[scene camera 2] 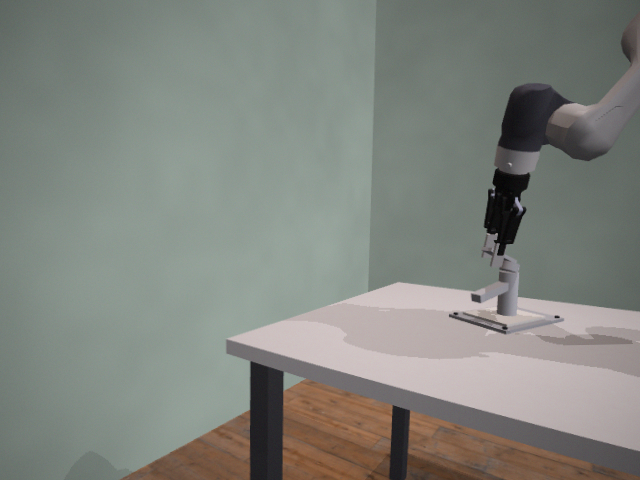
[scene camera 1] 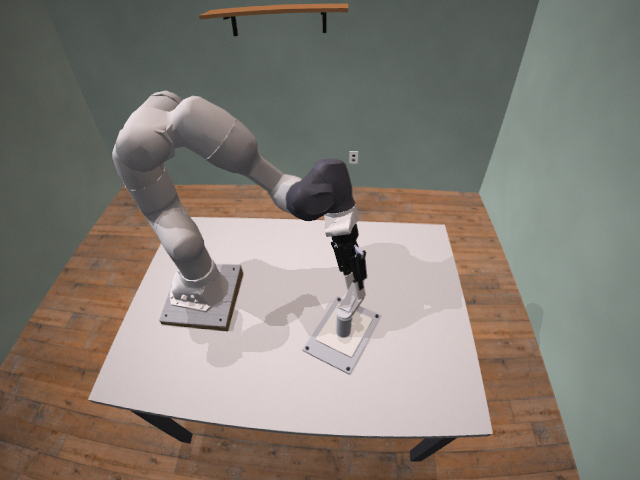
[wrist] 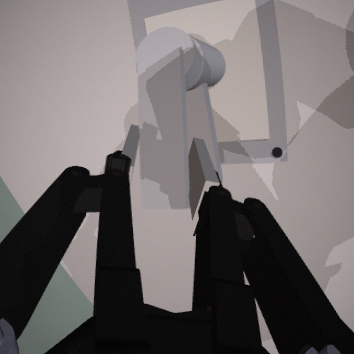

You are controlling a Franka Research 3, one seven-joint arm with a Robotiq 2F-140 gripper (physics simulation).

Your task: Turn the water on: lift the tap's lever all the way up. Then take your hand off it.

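Observation:
The grey tap has an upright round body (scene camera 1: pixel 343 327) (scene camera 2: pixel 507 298) (wrist: pixel 214 65) on a flat base plate (scene camera 1: pixel 328 357) (scene camera 2: pixel 535 324) (wrist: pixel 274 100). Its spout (scene camera 2: pixel 488 291) sticks out low from the body. The flat lever (scene camera 1: pixel 351 306) (scene camera 2: pixel 509 262) (wrist: pixel 162 115) runs from the top of the body and is tilted upward toward my fingers. My gripper (scene camera 1: pixel 354 290) (scene camera 2: pixel 492 251) (wrist: pixel 163 148) is shut on the lever near its free end, with one pad against each side. In the wrist view the lever's outer end shows between the pads.
The tap's plate lies on the white table (scene camera 1: pixel 258 392) (scene camera 2: pixel 413 372). The arm's base board (scene camera 1: pixel 230 289) is at the left of the table in scene camera 1. A wooden wall shelf (scene camera 1: pixel 273 9) hangs on the far wall, well behind the table.

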